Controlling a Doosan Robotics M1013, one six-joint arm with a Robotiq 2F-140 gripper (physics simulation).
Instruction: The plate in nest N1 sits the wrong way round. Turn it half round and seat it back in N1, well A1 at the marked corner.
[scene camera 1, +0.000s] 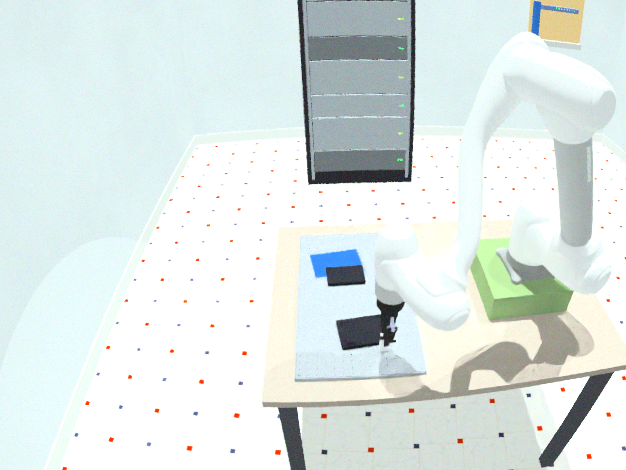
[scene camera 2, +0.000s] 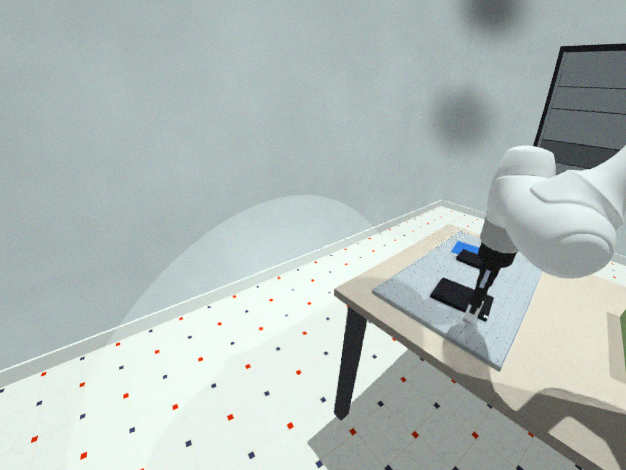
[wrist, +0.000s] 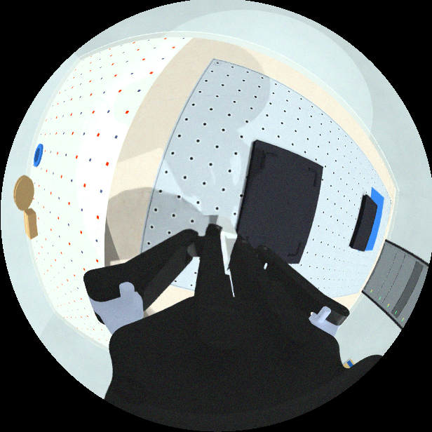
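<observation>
A large flat dark slab (scene camera 1: 356, 332) (scene camera 2: 452, 293) (wrist: 282, 200) with raised corner marks lies on the grey perforated board (scene camera 1: 316, 313) (scene camera 2: 414, 288) (wrist: 215, 125). I cannot tell a separate plate from a nest in it, nor read the N1 label or find the A1 corner. My gripper (scene camera 1: 387, 342) (scene camera 2: 473, 311) (wrist: 220, 226) is shut and empty, pointing down with pale fingertips. In the wrist view its tips appear beside one long edge of the slab; in scene camera 1 it covers the slab's right end. Whether it touches the slab is unclear.
A smaller black block (scene camera 1: 345, 276) (scene camera 2: 469, 259) (wrist: 364, 225) lies by a blue rectangle (scene camera 1: 323, 260) (scene camera 2: 461, 247) (wrist: 378, 212) towards the board's back. A green block (scene camera 1: 528, 305) stands at the arm's base on the table (scene camera 1: 282, 303) (scene camera 2: 571, 323) (wrist: 135, 140). A rack (scene camera 1: 412, 101) (scene camera 2: 548, 96) stands behind.
</observation>
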